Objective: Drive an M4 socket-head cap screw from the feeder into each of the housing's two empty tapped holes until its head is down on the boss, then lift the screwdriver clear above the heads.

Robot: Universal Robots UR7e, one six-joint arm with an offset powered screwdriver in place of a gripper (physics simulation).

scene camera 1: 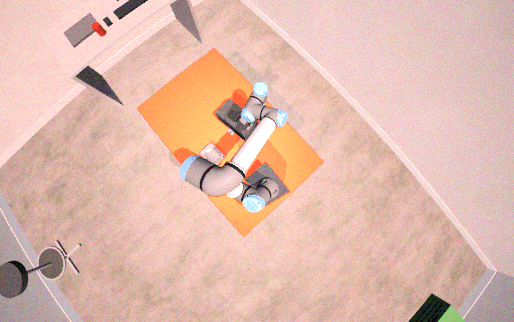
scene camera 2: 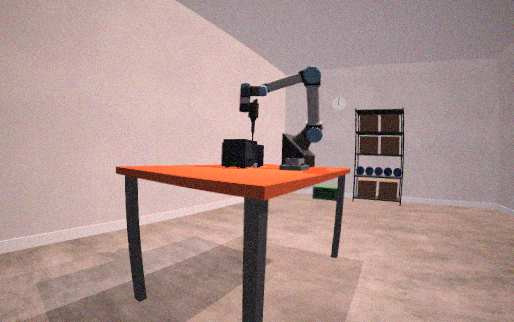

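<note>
The screwdriver (scene camera 2: 253,125) points straight down in the scene camera 2 view, its thin bit ending at about the top of the dark feeder box (scene camera 1: 227,110) (scene camera 2: 236,153). In the scene camera 1 view the arm's wrist hangs over the feeder and hides the bit. Whether a screw is on the bit is too small to tell. The housing (scene camera 1: 212,152) (scene camera 2: 294,163) is a low pale grey block, apart from the feeder and nearer the arm's base, beside the elbow in the scene camera 1 view. Its holes and any screw heads cannot be made out.
The orange table (scene camera 1: 190,85) (scene camera 2: 200,175) carries everything. The arm's dark base plate (scene camera 1: 281,189) stands near one corner. The forearm (scene camera 1: 254,145) (scene camera 2: 284,82) spans above the table. A small pale piece (scene camera 1: 230,132) (scene camera 2: 255,165) lies beside the feeder. A shelf rack (scene camera 2: 379,133) stands far behind.
</note>
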